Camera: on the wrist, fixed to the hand. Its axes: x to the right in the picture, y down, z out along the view.
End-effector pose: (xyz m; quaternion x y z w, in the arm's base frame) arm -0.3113 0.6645 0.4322 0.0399 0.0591 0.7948 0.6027
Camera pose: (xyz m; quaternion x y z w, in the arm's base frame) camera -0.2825 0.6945 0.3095 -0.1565 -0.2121 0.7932 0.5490
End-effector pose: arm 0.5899 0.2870 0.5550 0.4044 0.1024 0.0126 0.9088
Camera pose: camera 0.5855 0.3388 0.4364 0.0839 0.0720 0.0813 0.9905
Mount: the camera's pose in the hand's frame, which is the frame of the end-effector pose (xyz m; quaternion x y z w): 0.0220 -0.0529 -0.1162 -0.3317 -0.0042 0.0409 0.9425
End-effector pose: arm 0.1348 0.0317 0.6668 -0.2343 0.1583 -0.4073 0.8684
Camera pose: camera 0.0608 -0.0473 0.5957 -0.5041 0.2902 -0.2949 0.7581
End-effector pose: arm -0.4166 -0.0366 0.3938 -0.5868 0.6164 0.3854 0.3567
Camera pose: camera -0.3636 -0.1511 0.4233 -0.6445 0.4756 0.5847 0.1284
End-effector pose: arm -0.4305 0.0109 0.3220 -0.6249 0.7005 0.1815 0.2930
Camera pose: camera -0.4009 -0.0862 0.4025 -0.6567 0.6243 0.4180 0.0644
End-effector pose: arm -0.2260 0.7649 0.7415 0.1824 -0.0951 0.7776 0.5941
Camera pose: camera -0.2001 0.8414 0.6402 -0.0258 -0.3575 0.7249 0.5883
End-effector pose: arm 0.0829 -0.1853 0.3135 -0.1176 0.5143 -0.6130 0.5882
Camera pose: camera -0.0421 -0.1583 0.2925 -0.2875 0.6904 -0.3826 0.5426
